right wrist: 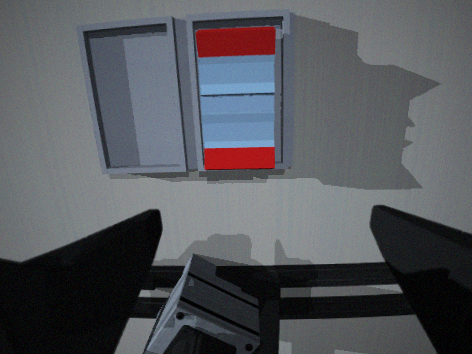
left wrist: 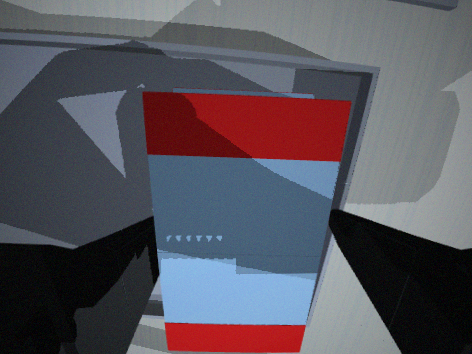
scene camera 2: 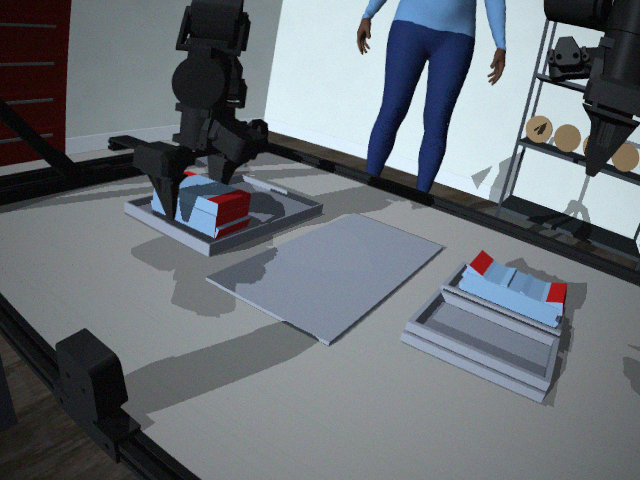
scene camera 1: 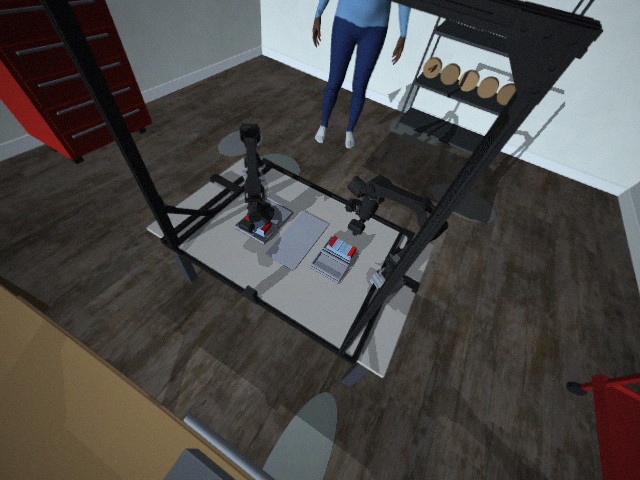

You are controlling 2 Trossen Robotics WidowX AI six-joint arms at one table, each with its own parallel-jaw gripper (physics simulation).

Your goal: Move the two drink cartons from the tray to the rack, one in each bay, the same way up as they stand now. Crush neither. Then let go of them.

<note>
My left gripper is open, holding nothing. My right gripper is open and holds nothing. Further things: a flat grey mat and a shallow grey tray.
My left gripper also shows in the left wrist view. My right gripper is seen too in the right wrist view.
</note>
